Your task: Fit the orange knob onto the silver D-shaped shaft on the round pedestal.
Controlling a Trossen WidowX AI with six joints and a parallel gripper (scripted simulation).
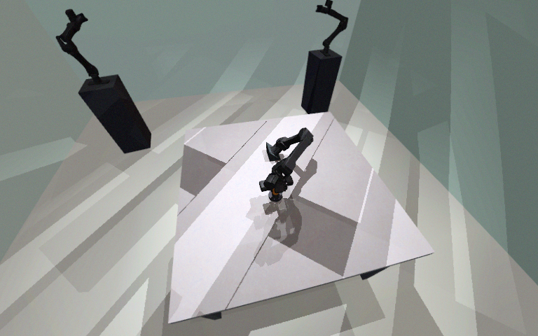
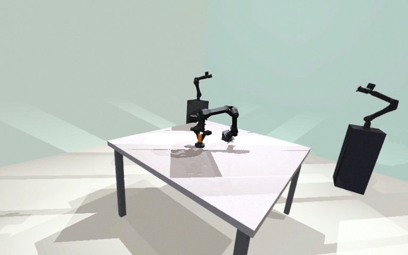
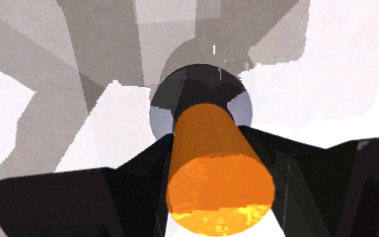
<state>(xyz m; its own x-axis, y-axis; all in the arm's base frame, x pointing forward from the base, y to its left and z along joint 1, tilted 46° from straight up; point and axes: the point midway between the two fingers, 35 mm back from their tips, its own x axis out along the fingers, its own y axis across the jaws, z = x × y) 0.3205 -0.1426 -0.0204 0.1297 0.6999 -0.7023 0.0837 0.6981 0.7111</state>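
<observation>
Right now my gripper tip is 2 cm above the dark round pedestal. The rest, counted from my gripper tip: orange knob 3 cm above.
</observation>
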